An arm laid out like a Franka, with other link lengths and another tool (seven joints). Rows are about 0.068 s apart.
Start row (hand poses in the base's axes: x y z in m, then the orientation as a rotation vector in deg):
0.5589, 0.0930, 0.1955, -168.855, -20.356, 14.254
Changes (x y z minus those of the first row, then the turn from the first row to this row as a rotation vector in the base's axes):
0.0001, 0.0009, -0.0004, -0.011, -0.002, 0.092
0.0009, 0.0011, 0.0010, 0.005, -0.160, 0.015
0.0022, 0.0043, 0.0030, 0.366, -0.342, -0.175
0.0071, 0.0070, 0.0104, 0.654, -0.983, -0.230
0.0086, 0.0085, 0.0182, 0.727, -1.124, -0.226
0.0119, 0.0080, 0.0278, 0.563, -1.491, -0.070
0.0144, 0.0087, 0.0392, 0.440, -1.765, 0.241
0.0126, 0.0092, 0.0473, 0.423, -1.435, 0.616
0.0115, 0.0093, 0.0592, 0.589, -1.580, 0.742
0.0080, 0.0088, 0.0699, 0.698, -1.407, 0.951
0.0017, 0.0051, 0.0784, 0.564, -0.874, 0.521
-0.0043, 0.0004, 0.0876, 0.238, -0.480, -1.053
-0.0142, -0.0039, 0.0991, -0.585, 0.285, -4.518
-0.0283, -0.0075, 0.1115, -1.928, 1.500, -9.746
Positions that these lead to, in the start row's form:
0.5590, 0.0939, 0.1951, -168.857, -20.492, 14.266
0.5598, 0.0941, 0.1965, -168.885, -20.400, 14.020
0.5611, 0.0973, 0.1985, -168.591, -20.150, 13.640
0.5660, 0.1000, 0.2059, -168.454, -20.160, 12.625
0.5675, 0.1015, 0.2137, -168.412, -20.186, 12.402
0.5708, 0.1010, 0.2233, -168.635, -20.462, 11.924
0.5733, 0.1017, 0.2347, -168.780, -20.956, 11.590
0.5715, 0.1022, 0.2428, -168.687, -21.467, 12.126
0.5704, 0.1023, 0.2547, -168.539, -21.675, 11.889
0.5669, 0.1018, 0.2654, -168.372, -21.962, 12.143
0.5606, 0.0981, 0.2739, -168.439, -21.254, 12.901
0.5546, 0.0934, 0.2831, -168.833, -18.865, 13.357
0.5447, 0.0891, 0.2946, -169.712, -13.589, 14.231
0.5306, 0.0855, 0.3070, -170.819, -5.541, 15.643

